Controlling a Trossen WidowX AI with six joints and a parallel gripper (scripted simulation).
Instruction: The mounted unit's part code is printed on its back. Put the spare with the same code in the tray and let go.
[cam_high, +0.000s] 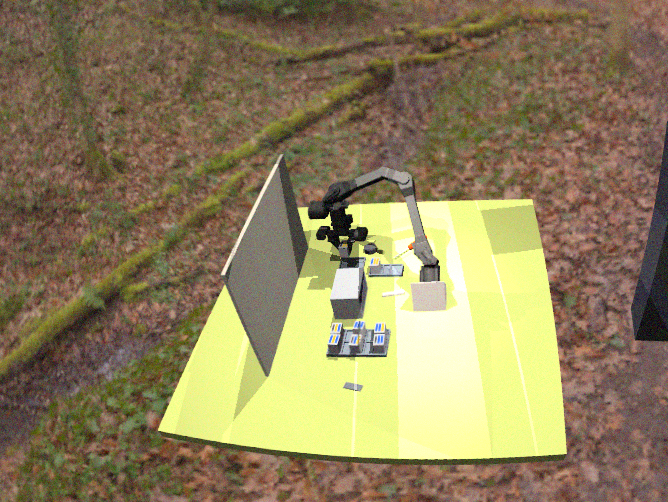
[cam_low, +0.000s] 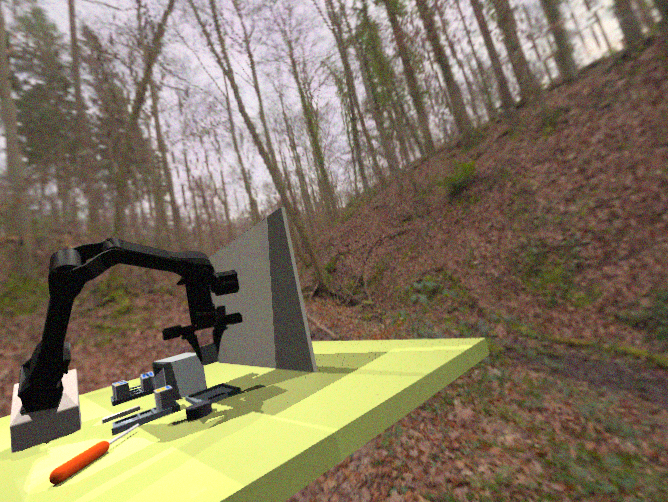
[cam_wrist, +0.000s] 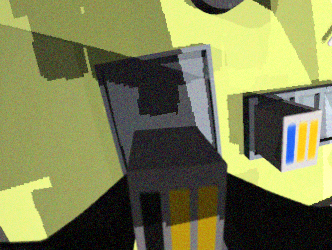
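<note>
Now: the flat tray 9 cm below my gripper tip and 1 cm behind it. From my gripper tip the other things lie so: grey rack (15 cm behind, 8 cm below); mounted unit (19 cm to the left, 7 cm behind, 4 cm below); black puck (12 cm to the right, 8 cm below, 5 cm behind).
</note>
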